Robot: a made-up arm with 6 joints.
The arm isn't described. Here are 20 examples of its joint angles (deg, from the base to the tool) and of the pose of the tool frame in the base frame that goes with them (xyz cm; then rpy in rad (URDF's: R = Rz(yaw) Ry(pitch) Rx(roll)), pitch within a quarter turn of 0, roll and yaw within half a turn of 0).
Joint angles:
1: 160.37 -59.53 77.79 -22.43 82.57 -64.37
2: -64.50 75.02 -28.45 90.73 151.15 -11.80
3: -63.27 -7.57 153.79 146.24 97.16 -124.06
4: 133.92 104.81 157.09 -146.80 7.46 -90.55
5: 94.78 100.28 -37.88 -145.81 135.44 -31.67
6: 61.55 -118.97 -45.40 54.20 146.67 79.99
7: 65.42 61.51 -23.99 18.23 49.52 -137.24
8: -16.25 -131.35 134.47 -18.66 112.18 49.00
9: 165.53 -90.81 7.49 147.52 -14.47 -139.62
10: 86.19 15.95 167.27 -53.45 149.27 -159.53
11: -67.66 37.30 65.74 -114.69 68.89 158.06
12: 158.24 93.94 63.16 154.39 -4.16 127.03
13: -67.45 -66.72 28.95 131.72 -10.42 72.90
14: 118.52 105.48 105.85 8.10 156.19 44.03
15: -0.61 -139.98 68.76 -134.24 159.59 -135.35
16: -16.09 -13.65 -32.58 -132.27 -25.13 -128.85
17: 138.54 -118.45 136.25 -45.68 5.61 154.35
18: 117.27 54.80 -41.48 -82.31 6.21 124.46
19: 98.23 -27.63 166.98 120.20 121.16 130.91
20: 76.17 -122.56 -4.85 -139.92 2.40 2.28
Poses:
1: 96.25 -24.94 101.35 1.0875 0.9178 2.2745
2: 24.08 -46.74 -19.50 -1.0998 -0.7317 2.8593
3: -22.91 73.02 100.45 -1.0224 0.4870 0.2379
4: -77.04 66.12 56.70 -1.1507 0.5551 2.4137
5: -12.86 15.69 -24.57 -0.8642 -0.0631 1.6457
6: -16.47 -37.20 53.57 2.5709 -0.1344 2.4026
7: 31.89 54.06 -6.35 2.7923 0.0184 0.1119
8: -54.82 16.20 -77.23 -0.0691 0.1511 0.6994
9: 78.77 -26.56 82.82 -1.6589 -0.1344 -1.2387
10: 0.09 -34.75 122.13 2.3293 -0.4842 0.2690
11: 44.29 -80.02 101.85 0.4792 -0.0465 -0.8630
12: -110.50 38.77 -5.41 2.4122 -0.7751 2.1171
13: -19.67 72.93 110.38 -1.0317 -0.1158 -2.5632
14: -51.99 111.33 7.25 -2.4452 -0.0509 -2.5040
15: -98.01 14.14 -49.83 -0.5401 -0.7653 1.7142
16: 41.69 3.07 62.31 0.0123 0.9960 1.2639
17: 60.84 -49.74 -64.19 1.9916 0.0372 -1.0202
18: -19.02 33.63 1.56 1.9734 0.3022 -2.5439
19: 9.71 -87.53 57.70 -0.2792 -0.0923 -2.0999
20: -26.69 -71.43 47.16 -0.8267 -0.1210 -0.4013
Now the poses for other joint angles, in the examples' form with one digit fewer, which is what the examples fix.
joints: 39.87 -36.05 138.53 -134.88 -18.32 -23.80
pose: -83.0 -54.9 87.7 0.482 -0.235 -1.347
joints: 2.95 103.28 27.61 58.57 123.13 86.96
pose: 81.2 4.3 -46.6 -0.887 0.592 1.744
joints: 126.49 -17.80 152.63 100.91 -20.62 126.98
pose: 49.6 -66.6 87.9 0.155 0.210 0.761
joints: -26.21 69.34 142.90 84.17 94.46 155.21
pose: 61.9 -26.6 110.8 1.170 -1.247 1.911
